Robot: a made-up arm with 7 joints.
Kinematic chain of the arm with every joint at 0, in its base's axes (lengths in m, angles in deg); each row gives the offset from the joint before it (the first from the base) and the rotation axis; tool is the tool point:
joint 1: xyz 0 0 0.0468 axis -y
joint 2: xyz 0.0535 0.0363 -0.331 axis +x
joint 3: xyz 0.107 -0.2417 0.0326 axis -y
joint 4: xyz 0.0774 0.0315 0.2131 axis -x
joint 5: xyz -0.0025 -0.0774 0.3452 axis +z
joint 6: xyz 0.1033 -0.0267 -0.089 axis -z
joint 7: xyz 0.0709 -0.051 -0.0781 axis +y
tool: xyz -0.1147 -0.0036 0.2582
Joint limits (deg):
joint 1: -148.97..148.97
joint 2: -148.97..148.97
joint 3: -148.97..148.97
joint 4: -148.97..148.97
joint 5: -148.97..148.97
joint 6: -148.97..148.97
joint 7: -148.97..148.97
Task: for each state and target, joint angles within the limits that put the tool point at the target. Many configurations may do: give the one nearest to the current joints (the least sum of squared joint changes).
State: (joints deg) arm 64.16 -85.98 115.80 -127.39 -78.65 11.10 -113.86
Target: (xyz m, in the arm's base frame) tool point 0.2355 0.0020 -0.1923
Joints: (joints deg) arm 46.44 -81.53 117.84 -145.18 -75.42 7.47 -141.16
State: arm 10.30 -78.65 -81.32 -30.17 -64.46 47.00 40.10
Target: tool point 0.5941 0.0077 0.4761
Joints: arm 7.37 -78.50 -82.08 -26.10 -64.45 47.21 38.46
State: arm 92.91 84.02 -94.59 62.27 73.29 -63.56 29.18
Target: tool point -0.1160 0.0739 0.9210
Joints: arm 120.89 82.69 -80.16 19.41 62.10 -59.77 13.78
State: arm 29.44 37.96 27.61 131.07 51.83 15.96 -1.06
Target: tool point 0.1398 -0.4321 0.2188
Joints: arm 42.90 70.15 20.94 68.31 28.45 21.33 21.76
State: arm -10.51 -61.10 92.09 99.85 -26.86 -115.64 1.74
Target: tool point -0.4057 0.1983 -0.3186
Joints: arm -0.72 -46.43 104.21 84.15 -27.22 -110.31 -20.16
